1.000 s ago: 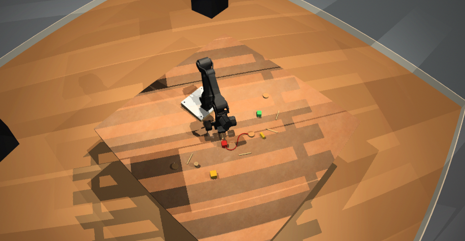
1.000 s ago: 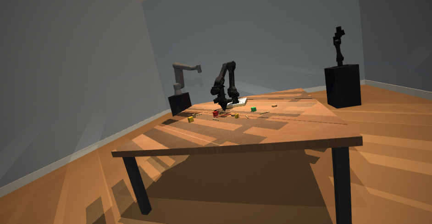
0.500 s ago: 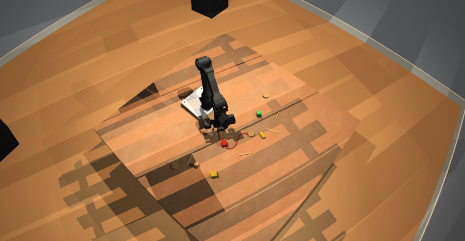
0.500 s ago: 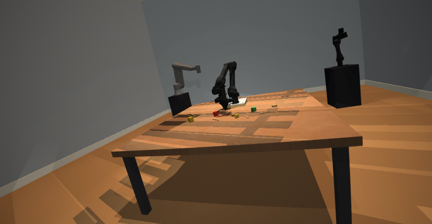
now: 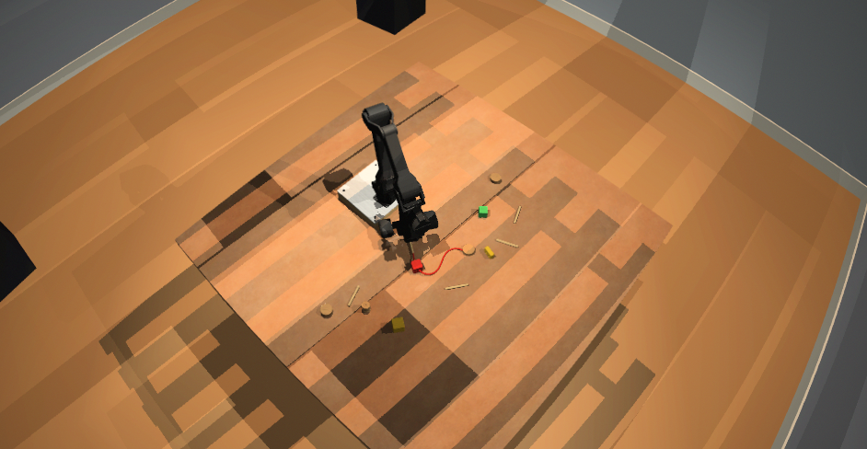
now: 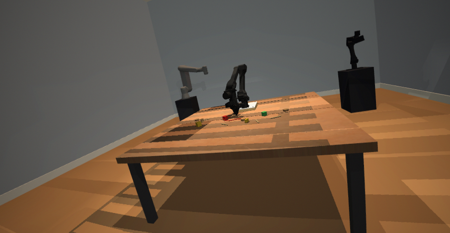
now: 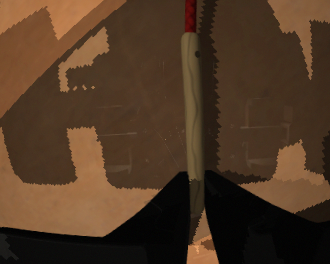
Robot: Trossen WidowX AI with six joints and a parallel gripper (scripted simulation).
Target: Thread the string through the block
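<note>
The thin wooden stick is 30 mm ahead of my gripper tip, 30 mm to the right of it and 10 mm above it. Round my gripper tip: green cube 140 mm ahead, 230 mm to the left, 10 mm above; round wooden button 190 mm ahead, 80 mm to the left, 10 mm above; red block 90 mm ahead, 80 mm to the right, 20 mm above.
</note>
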